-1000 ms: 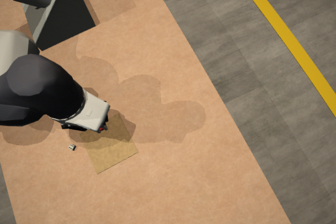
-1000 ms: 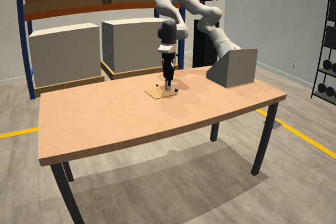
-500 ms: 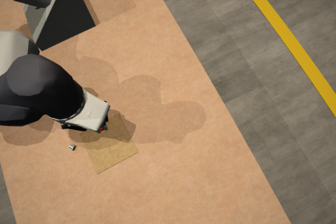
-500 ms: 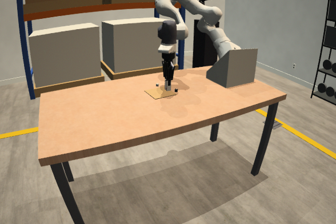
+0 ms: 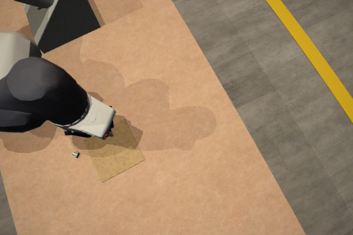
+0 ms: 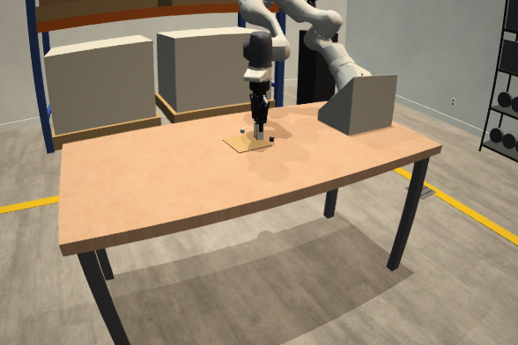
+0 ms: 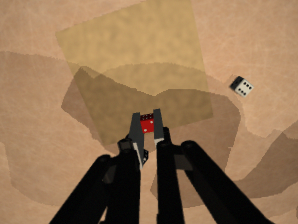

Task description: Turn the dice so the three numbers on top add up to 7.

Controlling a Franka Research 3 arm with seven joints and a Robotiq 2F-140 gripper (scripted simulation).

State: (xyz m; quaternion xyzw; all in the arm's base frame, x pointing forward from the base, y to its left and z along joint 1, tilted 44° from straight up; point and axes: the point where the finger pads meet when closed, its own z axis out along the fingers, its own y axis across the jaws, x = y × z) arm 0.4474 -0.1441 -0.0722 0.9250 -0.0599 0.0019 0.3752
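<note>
Right now the red die is 3 cm below my hand. Also, from my hand: black die: 4 cm below, 4 cm behind, 2 cm to the left; tan mat: 5 cm ahead, 4 cm below, 1 cm to the right; white die: 11 cm to the right, 4 cm below, 1 cm ahead.
</note>
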